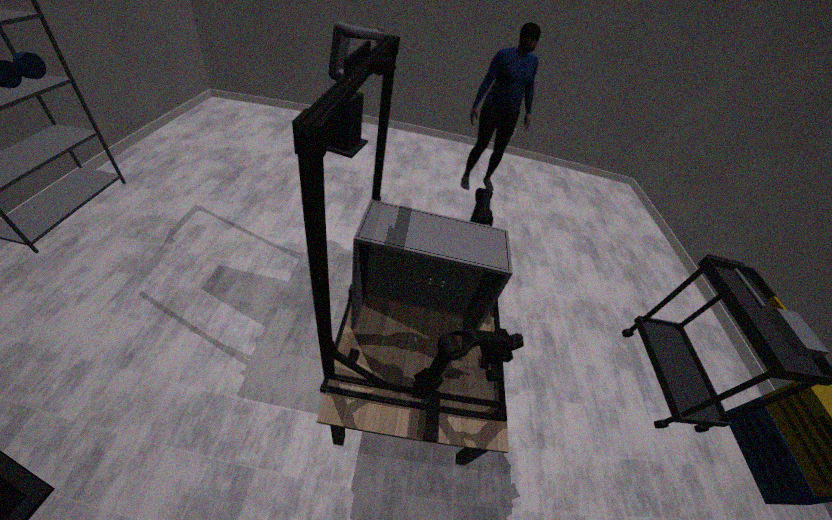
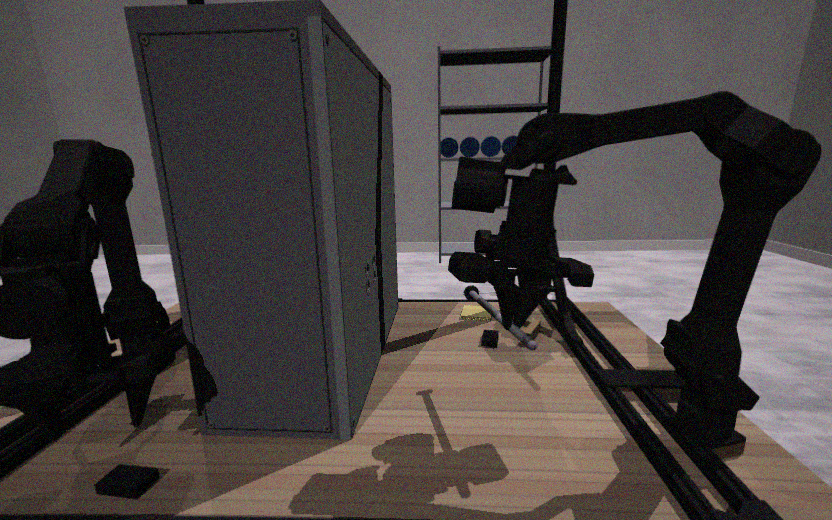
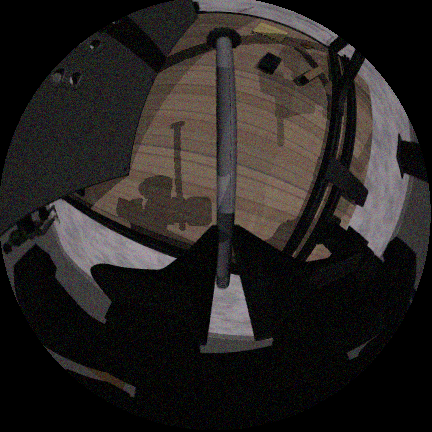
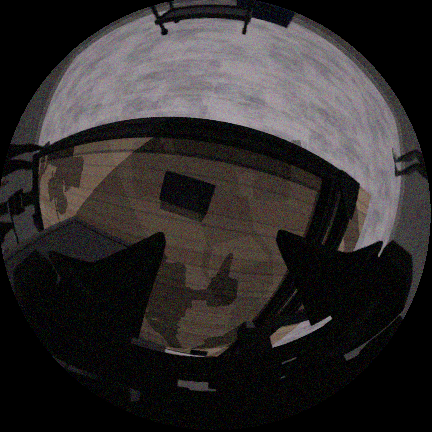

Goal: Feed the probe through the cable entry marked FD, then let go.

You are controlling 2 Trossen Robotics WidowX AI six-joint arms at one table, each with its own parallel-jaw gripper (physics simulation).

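Seen in the pictures: left gripper, fingertip midpoint: (image 2: 511,329) (image 3: 224,230); right gripper, fingertip midpoint: (image 1: 485,365) (image 2: 98,432) (image 4: 222,237); left arm's base, origin of the base link: (image 2: 704,429) (image 3: 328,230); right arm's base, origin of the base link: (image 1: 420,390) (image 4: 253,331).
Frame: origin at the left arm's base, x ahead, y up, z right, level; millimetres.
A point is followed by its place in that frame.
Observation:
The probe (image 2: 490,305) @(x 243, y 149, z 171 mm) (image 3: 226,125) @(x 243, y 149, z 165 mm) is a grey rod with a black disc-like end. My left gripper (image 2: 518,321) @(x 248, y 142, z 95 mm) (image 3: 224,230) @(x 248, y 142, z 95 mm) is shut on the probe and holds it slanted above the table, apart from the cabinet. The black end points up and away from the fingers. The grey cabinet (image 1: 454,245) @(x 546, y 545, z 385 mm) (image 2: 245,233) @(x 586, y 285, z 183 mm) (image 3: 75,130) has a small group of cable entries (image 1: 436,282) @(x 421, y 183, z 335 mm) (image 2: 369,275) @(x 410, y 175, z 312 mm) (image 3: 74,79) on the face beside the probe. The FD marking cannot be read. My right gripper (image 2: 170,418) (image 4: 222,237) @(x 784, y 43, z 175 mm) is open and empty at the cabinet's other side, low over the table.
A small black block (image 2: 489,338) @(x 151, y -5, z 360 mm) (image 3: 269,63) @(x 147, y -5, z 362 mm), a yellow piece (image 2: 475,312) @(x 114, y -9, z 517 mm) (image 3: 270,31) and a wooden piece (image 3: 314,75) @(x 50, y 8, z 350 mm) lie beyond the left gripper. A larger black block (image 2: 127,480) @(x 746, y -5, z 135 mm) (image 4: 187,192) @(x 752, y -5, z 143 mm) lies near the right gripper. An overhead frame (image 1: 314,245) @(x 725, y 739, z 832 mm) stands over the table.

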